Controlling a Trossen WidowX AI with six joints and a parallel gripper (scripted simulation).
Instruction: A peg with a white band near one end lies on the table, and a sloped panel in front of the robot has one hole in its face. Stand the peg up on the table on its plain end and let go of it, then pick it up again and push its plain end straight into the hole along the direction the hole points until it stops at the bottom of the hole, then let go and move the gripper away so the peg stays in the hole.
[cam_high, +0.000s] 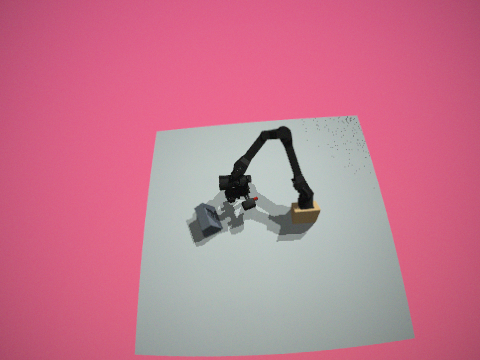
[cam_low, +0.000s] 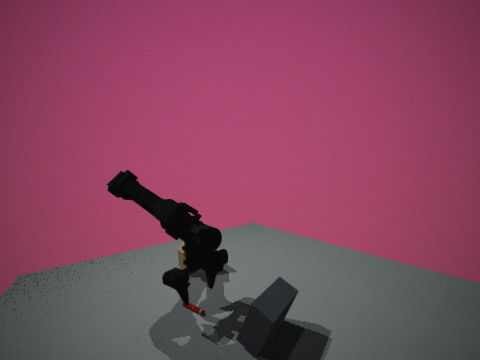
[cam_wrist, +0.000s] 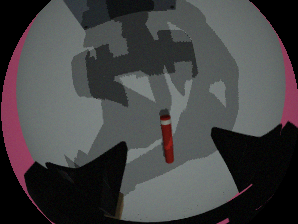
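My gripper tip is 1 cm past the red peg and 5 cm above it. Also, from my gripper tip: grey sloped panel: 19 cm ahead, 9 cm to the left, 1 cm above.
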